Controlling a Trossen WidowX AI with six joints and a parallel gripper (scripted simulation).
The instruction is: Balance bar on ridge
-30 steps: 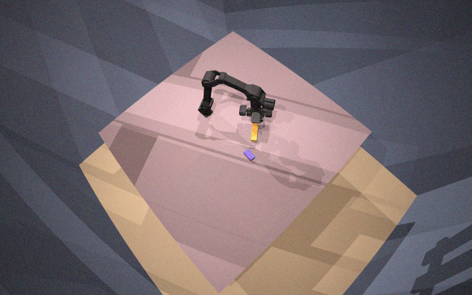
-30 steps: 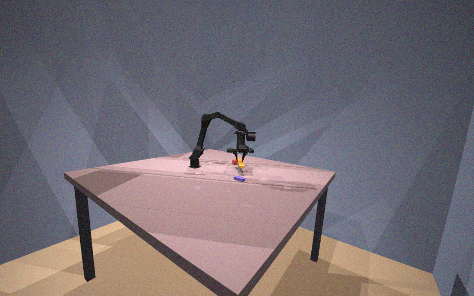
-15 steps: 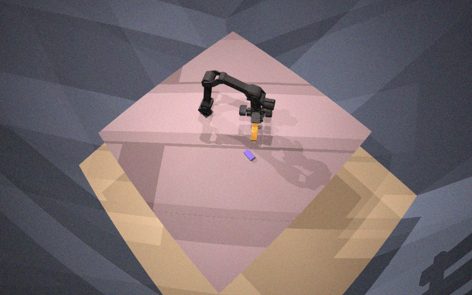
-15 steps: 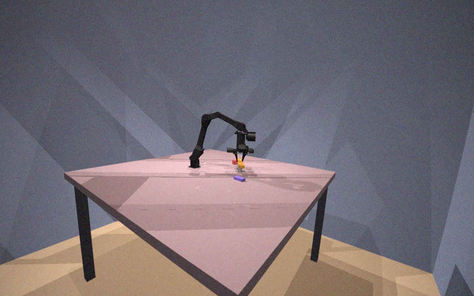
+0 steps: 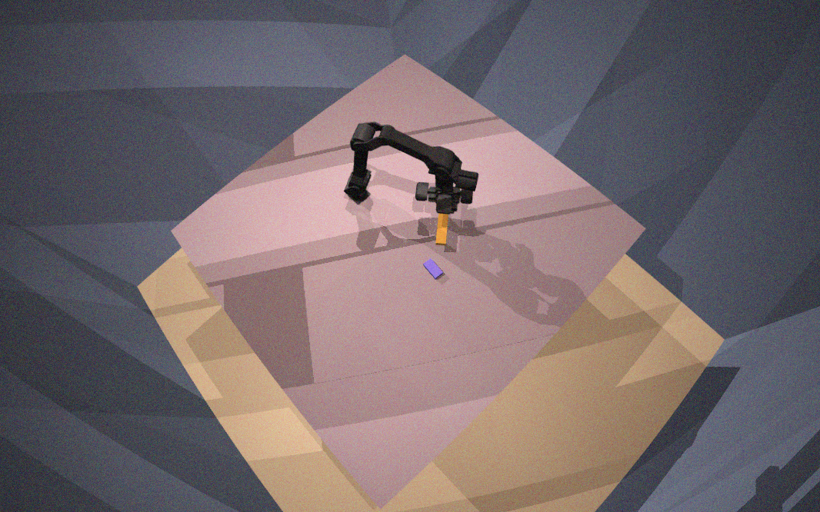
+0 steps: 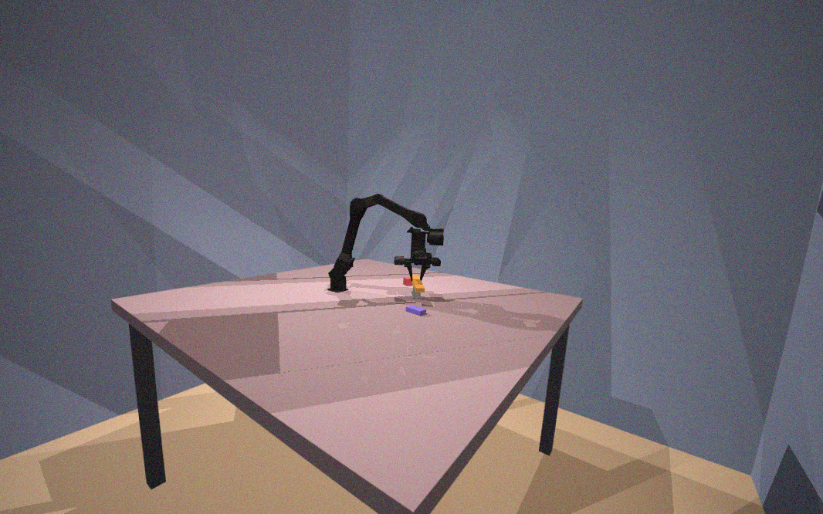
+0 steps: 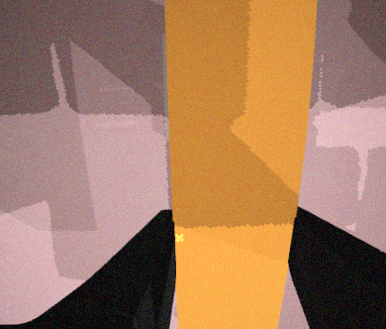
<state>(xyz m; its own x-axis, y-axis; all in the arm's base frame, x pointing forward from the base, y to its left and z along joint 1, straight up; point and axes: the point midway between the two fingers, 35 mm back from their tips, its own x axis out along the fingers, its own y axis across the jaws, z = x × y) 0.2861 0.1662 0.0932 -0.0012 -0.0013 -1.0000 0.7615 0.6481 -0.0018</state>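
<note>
My gripper tip is now 2 cm to the left of the bar and 2 cm short of it. The rest, counted from my gripper tip: small red cube: 13 cm behind, 12 cm to the left, 4 cm below; then purple block: 18 cm to the right, 13 cm ahead, 5 cm below.
</note>
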